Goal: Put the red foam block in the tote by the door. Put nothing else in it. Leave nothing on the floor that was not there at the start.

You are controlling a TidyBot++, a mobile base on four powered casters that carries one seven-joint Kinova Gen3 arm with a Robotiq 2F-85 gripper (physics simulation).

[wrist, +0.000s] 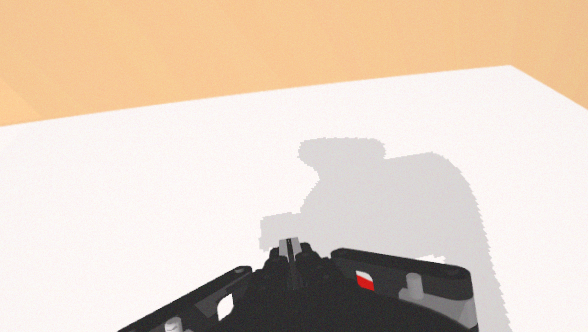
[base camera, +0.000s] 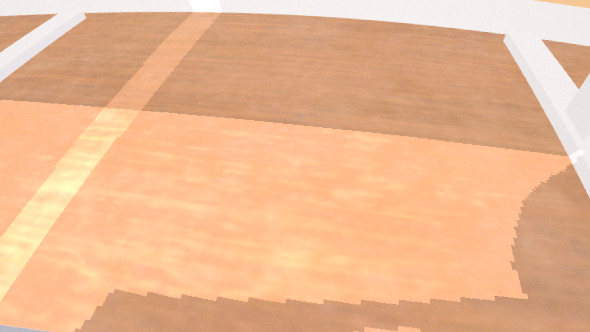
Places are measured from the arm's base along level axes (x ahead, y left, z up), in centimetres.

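Where they show: gripper, fingertip midpoint: (wrist: 290, 251).
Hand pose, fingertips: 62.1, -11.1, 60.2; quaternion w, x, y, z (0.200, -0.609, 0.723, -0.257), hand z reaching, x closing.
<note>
After its pixels a point has its place, as x, y, z.
My gripper (wrist: 290, 251) {62.1, -11.1, 60.2} is shut in the wrist view, its fingertips together with nothing between them, above the white table top (wrist: 125, 175) {79.6, 5.1, 55.3}. A small patch of the red foam block (wrist: 365, 284) {58.4, -15.1, 59.9} shows through a gap in the right finger's linkage. The rest of the block is hidden behind the gripper, and I cannot tell how close it is to the gripper body. The tote by the door does not show in either view.
The gripper's grey shadow lies on the table top. A tan surface (wrist: 250, 40) {94.8, -15.5, 63.1} shows past the table's far edge. In the base camera view, white bars (base camera: 45, 34) {86.3, 68.7, -37.1} (base camera: 555, 90) {59.5, -48.2, -37.2} stand left and right over the wooden floor (base camera: 300, 200) {35.8, -0.2, -39.6}, with a white rail (base camera: 350, 7) {94.0, -12.0, -36.7} across the top.
</note>
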